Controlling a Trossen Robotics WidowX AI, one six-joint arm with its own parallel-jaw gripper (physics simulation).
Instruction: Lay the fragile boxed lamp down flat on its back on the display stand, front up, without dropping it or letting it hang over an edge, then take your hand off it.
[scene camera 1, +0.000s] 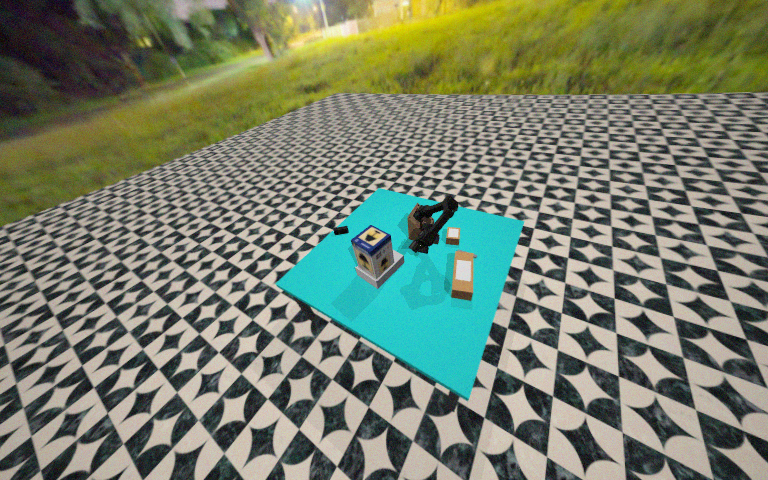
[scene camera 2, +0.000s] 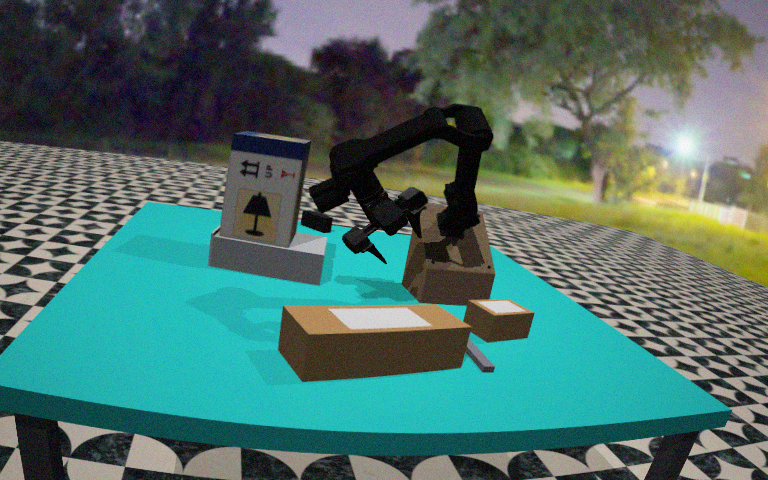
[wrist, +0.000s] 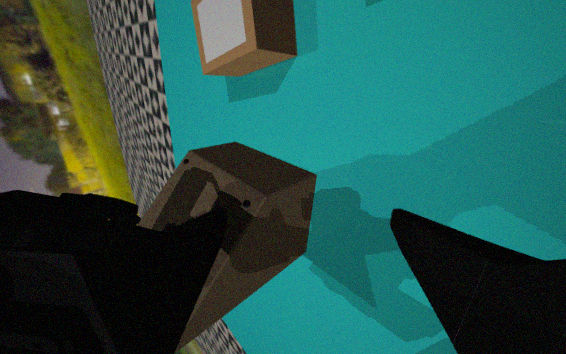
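Where they show: gripper, fingertip midpoint: (scene camera 2: 403, 250) (wrist: 307, 216); arm's base at its link origin: (scene camera 1: 417, 216) (scene camera 2: 450, 225).
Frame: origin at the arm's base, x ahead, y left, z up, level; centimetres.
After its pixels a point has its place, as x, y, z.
The boxed lamp (scene camera 1: 372, 251) {52.9, -4.7, 13.4} (scene camera 2: 263, 192) {45.4, -2.8, 1.9} is a tall white carton with a blue band at its top and lamp pictures on its faces. It stands upright on the low grey-white display stand (scene camera 1: 382, 278) {51.2, -2.8, -11.8} (scene camera 2: 266, 260) {42.8, -0.8, -13.2}, toward the stand's left end in scene camera 2. Part of the stand's top shows at its right. My gripper (scene camera 1: 419, 247) {16.2, 13.2, -4.1} (scene camera 2: 402, 249) {16.2, 13.2, -4.1} (wrist: 307, 216) {16.2, 13.2, -4.1} is open and empty, above the table to the right of the stand in scene camera 2, apart from the lamp box. The lamp box and stand do not show in the wrist view.
A brown block (scene camera 1: 415, 225) {7.8, 1.5, -2.1} (scene camera 2: 447, 284) {2.0, 9.0, -12.1} (wrist: 285, 185) {7.5, 9.0, -11.8} stands at the arm's base. A long labelled carton (scene camera 1: 462, 285) {39.5, 42.6, -9.1} (scene camera 2: 376, 350) {30.5, 46.5, -12.2} and a small labelled carton (scene camera 1: 452, 238) {1.8, 26.3, -11.5} (scene camera 2: 501, 327) {-1.5, 30.5, -13.9} (wrist: 275, 27) {2.6, 24.7, -13.9} lie nearby, with a grey bar (scene camera 2: 481, 359) {8.3, 41.6, -15.9}. A black object (scene camera 1: 340, 230) {21.8, -56.8, -13.0} (scene camera 2: 316, 221) {20.8, -55.5, -14.2} is near the table's edge.
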